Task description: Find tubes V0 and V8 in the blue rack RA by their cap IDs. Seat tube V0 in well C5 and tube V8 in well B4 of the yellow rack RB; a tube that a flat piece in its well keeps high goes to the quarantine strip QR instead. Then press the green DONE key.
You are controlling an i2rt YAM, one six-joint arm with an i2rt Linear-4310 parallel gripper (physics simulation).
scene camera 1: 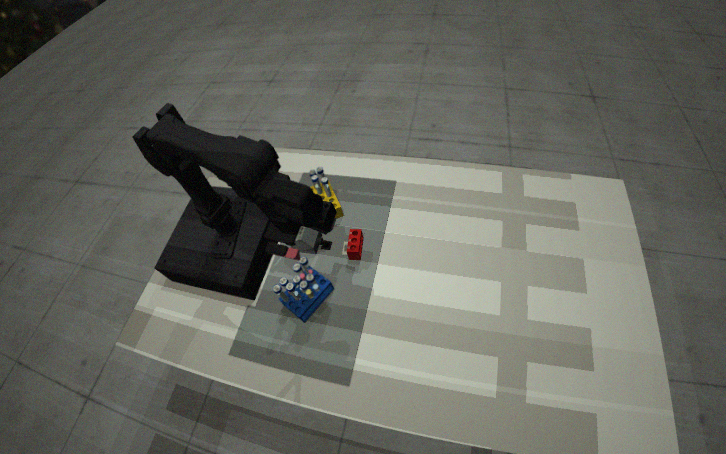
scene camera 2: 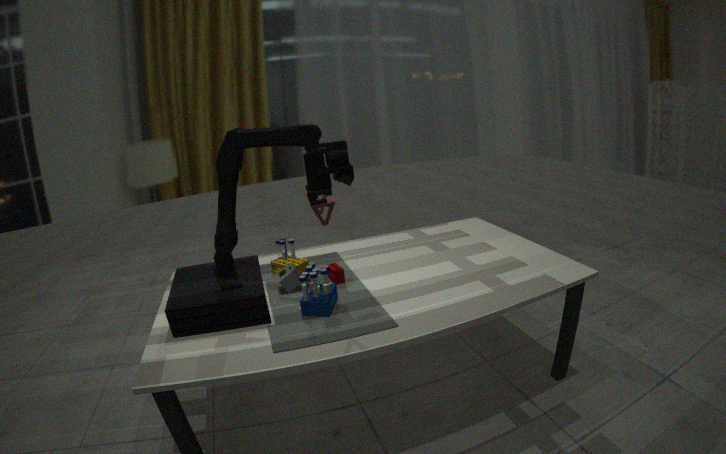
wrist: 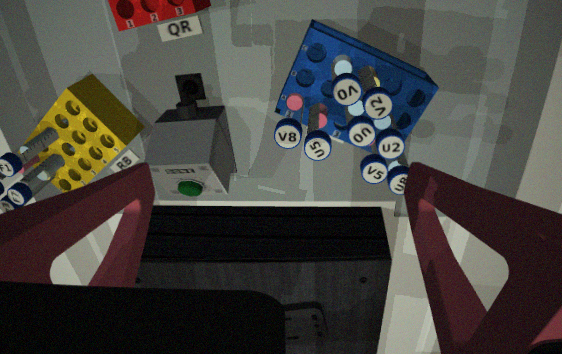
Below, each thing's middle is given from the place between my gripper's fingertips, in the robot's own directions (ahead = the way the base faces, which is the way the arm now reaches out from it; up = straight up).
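Distances counted from my hand: the tube V0 (wrist: 346, 88) is 20 cm below, 2 cm behind and 3 cm to the right of it; the grey box with green DONE button (wrist: 190, 152) is 22 cm below, 7 cm behind and 14 cm to the left of it.
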